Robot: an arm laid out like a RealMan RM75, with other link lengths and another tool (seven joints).
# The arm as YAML. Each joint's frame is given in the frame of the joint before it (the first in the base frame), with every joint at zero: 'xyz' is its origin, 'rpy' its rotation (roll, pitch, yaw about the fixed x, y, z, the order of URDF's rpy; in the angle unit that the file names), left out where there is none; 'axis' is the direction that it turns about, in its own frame. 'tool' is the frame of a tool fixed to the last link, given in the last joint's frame.
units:
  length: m
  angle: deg
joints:
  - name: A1
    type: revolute
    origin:
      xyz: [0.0, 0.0, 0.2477]
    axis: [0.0, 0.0, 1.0]
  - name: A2
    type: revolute
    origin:
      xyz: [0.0, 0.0, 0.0]
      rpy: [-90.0, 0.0, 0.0]
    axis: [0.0, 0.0, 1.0]
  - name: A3
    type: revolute
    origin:
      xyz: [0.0, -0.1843, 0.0]
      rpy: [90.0, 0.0, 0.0]
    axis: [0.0, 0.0, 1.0]
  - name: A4
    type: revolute
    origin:
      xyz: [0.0, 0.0, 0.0]
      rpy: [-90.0, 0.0, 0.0]
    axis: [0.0, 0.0, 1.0]
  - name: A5
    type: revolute
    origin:
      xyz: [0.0, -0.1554, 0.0]
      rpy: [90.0, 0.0, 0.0]
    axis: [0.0, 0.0, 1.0]
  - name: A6
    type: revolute
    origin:
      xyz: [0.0, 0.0, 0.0]
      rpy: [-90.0, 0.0, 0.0]
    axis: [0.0, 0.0, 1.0]
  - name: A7
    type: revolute
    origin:
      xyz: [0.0, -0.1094, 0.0]
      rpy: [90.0, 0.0, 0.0]
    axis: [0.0, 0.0, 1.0]
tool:
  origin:
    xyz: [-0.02, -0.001, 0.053]
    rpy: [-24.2, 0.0, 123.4]
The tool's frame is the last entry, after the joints.
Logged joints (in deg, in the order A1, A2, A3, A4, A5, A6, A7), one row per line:
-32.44, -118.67, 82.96, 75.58, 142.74, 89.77, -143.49
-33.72, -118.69, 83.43, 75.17, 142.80, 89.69, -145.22
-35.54, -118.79, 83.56, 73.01, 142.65, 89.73, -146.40
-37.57, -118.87, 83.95, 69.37, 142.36, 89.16, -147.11
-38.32, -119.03, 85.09, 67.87, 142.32, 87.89, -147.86
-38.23, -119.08, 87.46, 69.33, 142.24, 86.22, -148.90
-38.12, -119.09, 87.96, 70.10, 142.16, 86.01, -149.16
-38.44, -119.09, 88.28, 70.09, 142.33, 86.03, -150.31
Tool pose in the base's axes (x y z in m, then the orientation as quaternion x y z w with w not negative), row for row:
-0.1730, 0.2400, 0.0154, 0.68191, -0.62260, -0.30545, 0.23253
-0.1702, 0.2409, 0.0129, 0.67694, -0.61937, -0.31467, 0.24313
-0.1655, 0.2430, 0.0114, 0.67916, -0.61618, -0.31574, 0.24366
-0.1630, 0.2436, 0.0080, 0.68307, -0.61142, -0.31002, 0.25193
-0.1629, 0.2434, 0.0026, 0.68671, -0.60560, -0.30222, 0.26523
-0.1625, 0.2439, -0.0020, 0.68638, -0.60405, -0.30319, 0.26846
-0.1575, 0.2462, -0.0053, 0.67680, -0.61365, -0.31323, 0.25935
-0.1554, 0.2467, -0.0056, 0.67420, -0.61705, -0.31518, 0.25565
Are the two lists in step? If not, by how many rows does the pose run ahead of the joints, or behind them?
The pose runs 1 row behind the joints: the pose in row i belongs to the joints in row i - 1.
